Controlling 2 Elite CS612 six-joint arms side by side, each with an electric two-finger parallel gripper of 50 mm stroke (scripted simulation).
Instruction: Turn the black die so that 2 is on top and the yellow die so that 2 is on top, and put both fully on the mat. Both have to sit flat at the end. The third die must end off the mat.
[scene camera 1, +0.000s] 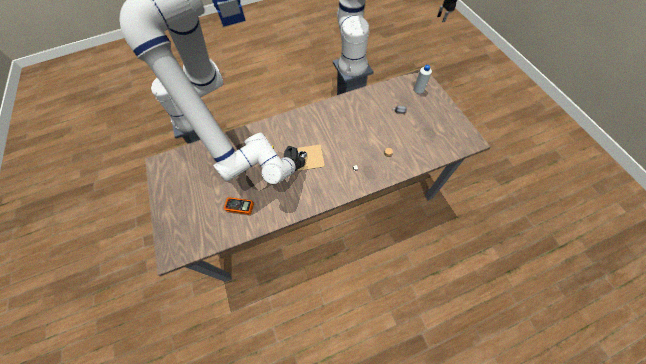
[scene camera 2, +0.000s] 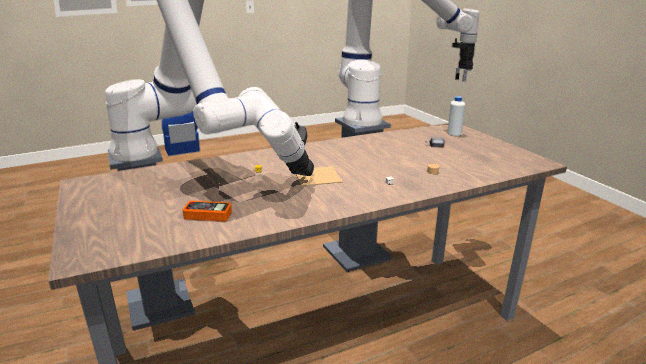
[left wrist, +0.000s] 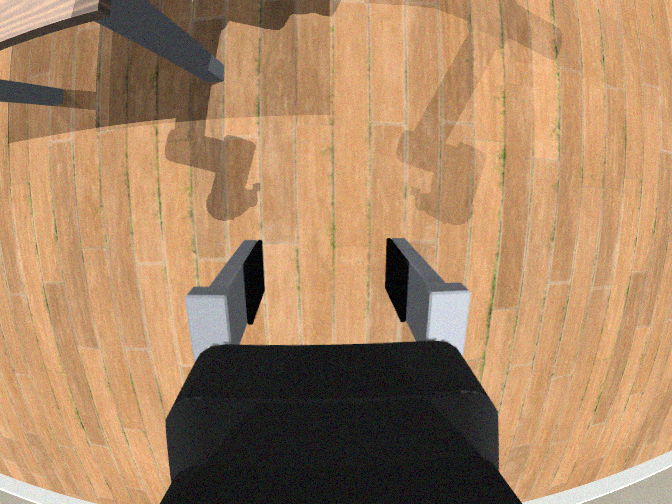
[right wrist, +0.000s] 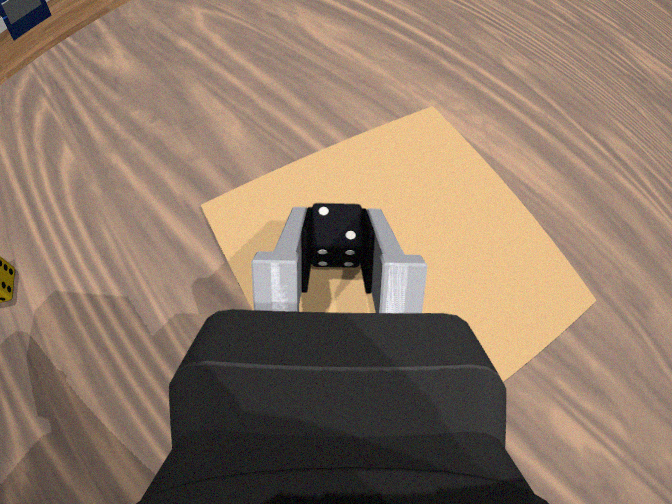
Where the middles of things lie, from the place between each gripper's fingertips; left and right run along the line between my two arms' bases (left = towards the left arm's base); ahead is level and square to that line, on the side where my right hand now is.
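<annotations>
Black die (right wrist: 336, 230): my right hand is 1 cm above it, 1 cm past it and 1 cm to the right of it. Tan mat (right wrist: 490, 262), counted from my right hand: 3 cm to the left, 1 cm ahead and 3 cm below. Going by its middle, the black die is nearer to my right hand than to my left hand.
Black die, counted from my left hand: 113 cm to the right, 51 cm ahead and 16 cm below. Tan mat: my left hand is 53 cm short of it, 111 cm to the left of it and 17 cm above it.
</annotations>
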